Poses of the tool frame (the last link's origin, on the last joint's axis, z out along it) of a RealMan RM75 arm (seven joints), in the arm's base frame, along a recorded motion.
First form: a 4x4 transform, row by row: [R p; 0 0 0 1], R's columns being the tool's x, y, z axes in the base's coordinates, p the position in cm. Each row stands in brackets.
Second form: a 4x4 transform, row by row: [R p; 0 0 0 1], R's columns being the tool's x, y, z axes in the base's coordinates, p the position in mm. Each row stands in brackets. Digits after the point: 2 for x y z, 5 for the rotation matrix.
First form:
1: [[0.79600 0.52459 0.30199 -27.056], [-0.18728 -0.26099 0.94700 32.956], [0.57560 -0.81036 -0.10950 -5.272], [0 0 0 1]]
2: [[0.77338 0.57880 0.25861 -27.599], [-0.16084 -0.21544 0.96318 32.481], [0.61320 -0.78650 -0.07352 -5.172], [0 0 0 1]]
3: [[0.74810 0.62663 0.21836 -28.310], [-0.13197 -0.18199 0.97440 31.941], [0.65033 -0.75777 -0.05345 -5.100], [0 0 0 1]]
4: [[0.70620 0.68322 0.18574 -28.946], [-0.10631 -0.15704 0.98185 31.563], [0.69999 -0.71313 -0.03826 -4.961], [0 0 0 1]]
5: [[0.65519 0.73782 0.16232 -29.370], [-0.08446 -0.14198 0.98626 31.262], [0.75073 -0.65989 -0.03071 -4.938], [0 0 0 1]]
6: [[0.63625 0.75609 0.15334 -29.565], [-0.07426 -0.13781 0.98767 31.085], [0.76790 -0.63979 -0.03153 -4.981], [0 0 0 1]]
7: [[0.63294 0.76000 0.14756 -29.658], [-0.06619 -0.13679 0.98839 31.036], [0.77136 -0.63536 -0.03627 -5.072], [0 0 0 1]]
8: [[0.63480 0.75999 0.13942 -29.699], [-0.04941 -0.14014 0.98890 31.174], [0.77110 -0.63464 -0.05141 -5.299], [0 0 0 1]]
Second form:
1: [[0.79600 0.52459 0.30199 -270.56], [-0.18728 -0.26099 0.94700 329.56], [0.57560 -0.81036 -0.10950 -52.72], [0 0 0 1]]
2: [[0.77338 0.57880 0.25861 -275.99], [-0.16084 -0.21544 0.96318 324.81], [0.61320 -0.78650 -0.07352 -51.72], [0 0 0 1]]
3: [[0.74810 0.62663 0.21836 -283.10], [-0.13197 -0.18199 0.97440 319.41], [0.65033 -0.75777 -0.05345 -51.00], [0 0 0 1]]
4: [[0.70620 0.68322 0.18574 -289.46], [-0.10631 -0.15704 0.98185 315.63], [0.69999 -0.71313 -0.03826 -49.61], [0 0 0 1]]
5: [[0.65519 0.73782 0.16232 -293.70], [-0.08446 -0.14198 0.98626 312.62], [0.75073 -0.65989 -0.03071 -49.38], [0 0 0 1]]
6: [[0.63625 0.75609 0.15334 -295.65], [-0.07426 -0.13781 0.98767 310.85], [0.76790 -0.63979 -0.03153 -49.81], [0 0 0 1]]
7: [[0.63294 0.76000 0.14756 -296.58], [-0.06619 -0.13679 0.98839 310.36], [0.77136 -0.63536 -0.03627 -50.72], [0 0 0 1]]
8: [[0.63480 0.75999 0.13942 -296.99], [-0.04941 -0.14014 0.98890 311.74], [0.77110 -0.63464 -0.05141 -52.99], [0 0 0 1]]
